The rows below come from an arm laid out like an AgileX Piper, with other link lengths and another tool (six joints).
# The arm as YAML. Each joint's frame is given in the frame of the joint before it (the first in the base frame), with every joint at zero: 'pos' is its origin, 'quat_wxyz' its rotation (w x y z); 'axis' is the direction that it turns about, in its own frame. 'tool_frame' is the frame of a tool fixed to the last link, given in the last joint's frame.
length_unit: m
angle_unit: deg
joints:
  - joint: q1
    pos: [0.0, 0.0, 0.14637]
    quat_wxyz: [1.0, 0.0, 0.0, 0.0]
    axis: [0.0, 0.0, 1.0]
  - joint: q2
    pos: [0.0, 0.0, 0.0]
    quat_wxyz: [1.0, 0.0, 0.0, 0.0]
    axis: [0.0, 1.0, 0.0]
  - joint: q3
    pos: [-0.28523, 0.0, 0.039]
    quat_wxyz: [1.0, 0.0, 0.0, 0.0]
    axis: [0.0, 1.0, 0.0]
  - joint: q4
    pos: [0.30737, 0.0, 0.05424]
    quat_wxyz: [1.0, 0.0, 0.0, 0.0]
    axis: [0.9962, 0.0, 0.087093]
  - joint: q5
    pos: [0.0, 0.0, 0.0]
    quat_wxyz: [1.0, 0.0, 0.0, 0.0]
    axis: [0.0, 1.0, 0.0]
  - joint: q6
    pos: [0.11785, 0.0, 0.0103]
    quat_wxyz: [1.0, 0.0, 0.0, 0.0]
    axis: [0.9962, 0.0, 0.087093]
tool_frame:
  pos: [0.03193, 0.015, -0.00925]
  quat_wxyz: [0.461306, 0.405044, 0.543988, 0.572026]
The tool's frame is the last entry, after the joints.
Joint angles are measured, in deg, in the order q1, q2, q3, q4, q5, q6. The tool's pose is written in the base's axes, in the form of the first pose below.
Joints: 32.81 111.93 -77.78 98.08 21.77 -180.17
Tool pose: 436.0 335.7 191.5; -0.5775 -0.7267 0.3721; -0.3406 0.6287 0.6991; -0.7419 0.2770 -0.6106
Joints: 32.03 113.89 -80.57 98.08 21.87 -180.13
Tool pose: 450.0 335.9 192.4; -0.5730 -0.7220 0.3877; -0.3268 0.6352 0.6998; -0.7515 0.2743 -0.6000
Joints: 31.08 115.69 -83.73 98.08 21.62 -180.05
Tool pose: 466.4 334.3 197.1; -0.5647 -0.7139 0.4140; -0.3065 0.6472 0.6980; -0.7663 0.2673 -0.5843
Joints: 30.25 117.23 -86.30 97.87 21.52 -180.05
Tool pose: 479.7 332.1 200.0; -0.5557 -0.7091 0.4341; -0.2941 0.6560 0.6951; -0.7776 0.2586 -0.5731
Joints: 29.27 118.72 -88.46 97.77 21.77 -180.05
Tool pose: 492.0 328.3 200.6; -0.5511 -0.7036 0.4487; -0.2823 0.6631 0.6932; -0.7853 0.2554 -0.5640
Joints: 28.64 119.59 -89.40 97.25 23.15 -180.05
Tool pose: 496.4 327.1 199.0; -0.5447 -0.7138 0.4402; -0.2872 0.6519 0.7018; -0.7880 0.2559 -0.5601
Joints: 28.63 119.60 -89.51 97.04 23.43 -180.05
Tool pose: 496.2 327.6 199.7; -0.5409 -0.7183 0.4376; -0.2903 0.6478 0.7044; -0.7894 0.2540 -0.5589
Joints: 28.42 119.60 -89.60 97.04 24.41 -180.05
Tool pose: 495.9 327.8 201.0; -0.5377 -0.7257 0.4292; -0.2902 0.6372 0.7139; -0.7916 0.2593 -0.5532
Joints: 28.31 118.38 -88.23 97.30 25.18 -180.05
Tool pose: 490.6 325.7 204.3; -0.5396 -0.7295 0.4203; -0.2882 0.6291 0.7219; -0.7910 0.2684 -0.5497
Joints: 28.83 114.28 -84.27 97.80 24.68 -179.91
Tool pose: 474.0 321.4 216.9; -0.5427 -0.7267 0.4211; -0.2820 0.6299 0.7236; -0.7912 0.2740 -0.5468
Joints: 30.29 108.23 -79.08 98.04 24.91 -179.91
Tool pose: 444.6 321.8 238.3; -0.5263 -0.7466 0.4069; -0.2867 0.6064 0.7417; -0.8005 0.2737 -0.5332
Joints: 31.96 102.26 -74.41 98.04 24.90 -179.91
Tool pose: 414.7 321.9 259.6; -0.5022 -0.7690 0.3954; -0.2922 0.5813 0.7594; -0.8139 0.2659 -0.5166
